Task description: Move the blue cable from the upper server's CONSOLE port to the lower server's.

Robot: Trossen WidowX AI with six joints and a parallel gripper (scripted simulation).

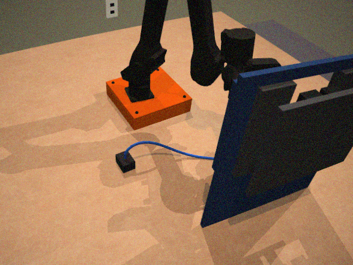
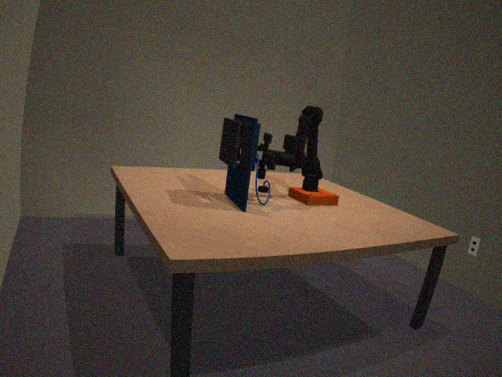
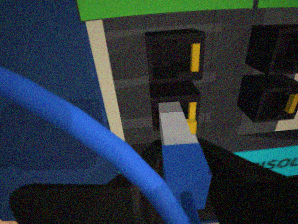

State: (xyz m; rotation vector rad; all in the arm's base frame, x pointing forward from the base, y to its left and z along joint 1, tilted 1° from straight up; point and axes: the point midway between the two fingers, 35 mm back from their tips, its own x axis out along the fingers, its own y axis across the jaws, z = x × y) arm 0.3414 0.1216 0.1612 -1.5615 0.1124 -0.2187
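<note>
The blue plug lies right at my gripper tip. Round my gripper tip: black block 21 cm to the right, 19 cm below, 18 cm behind.
</note>
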